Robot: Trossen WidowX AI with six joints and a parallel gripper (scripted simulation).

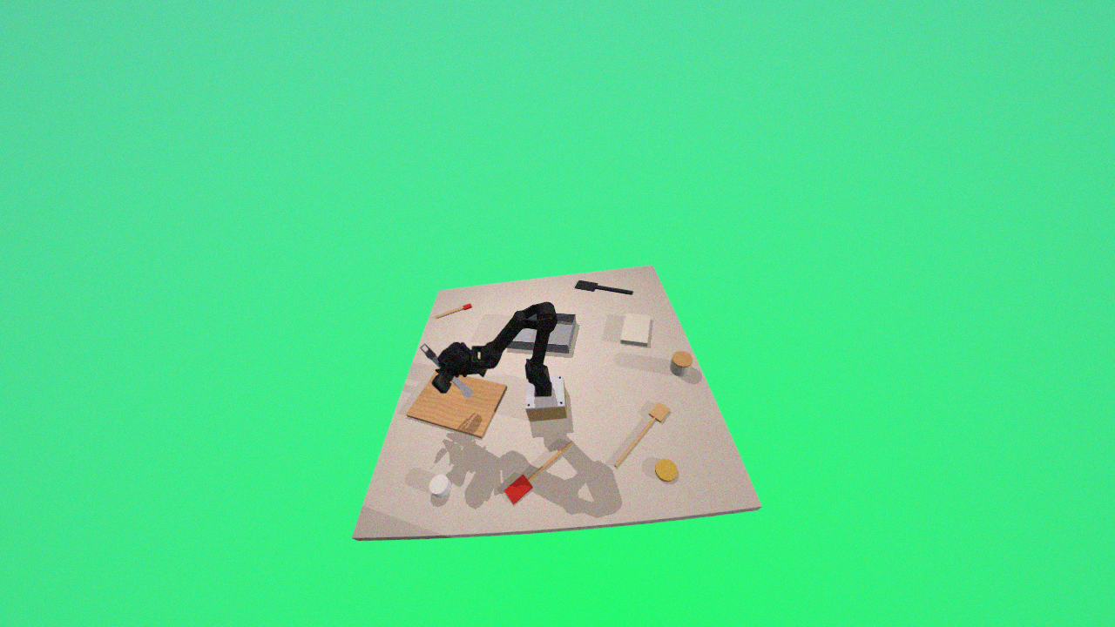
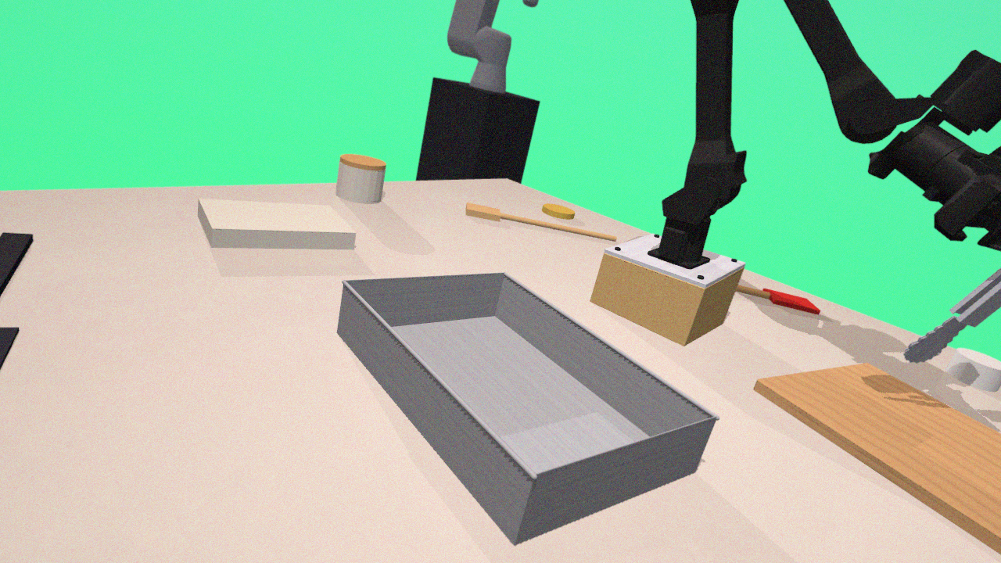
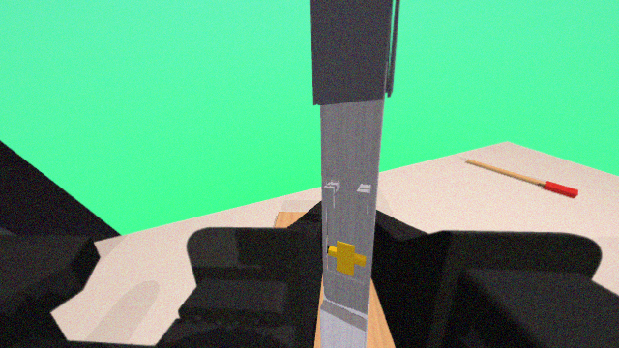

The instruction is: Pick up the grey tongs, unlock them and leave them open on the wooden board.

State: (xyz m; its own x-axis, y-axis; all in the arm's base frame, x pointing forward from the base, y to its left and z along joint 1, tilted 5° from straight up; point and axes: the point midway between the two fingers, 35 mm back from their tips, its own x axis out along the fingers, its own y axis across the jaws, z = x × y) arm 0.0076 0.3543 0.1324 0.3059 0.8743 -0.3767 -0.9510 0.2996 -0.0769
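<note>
Now: gripper tip 22 cm above the wooden board. The rest, counted from my gripper tip: yellow lock piece (4 cm to the right, 1 cm behind, 1 cm above); then white puck (34 cm behind, 21 cm below, 2 cm to the right); then red spatula (35 cm to the right, 31 cm behind, 22 cm below).
</note>
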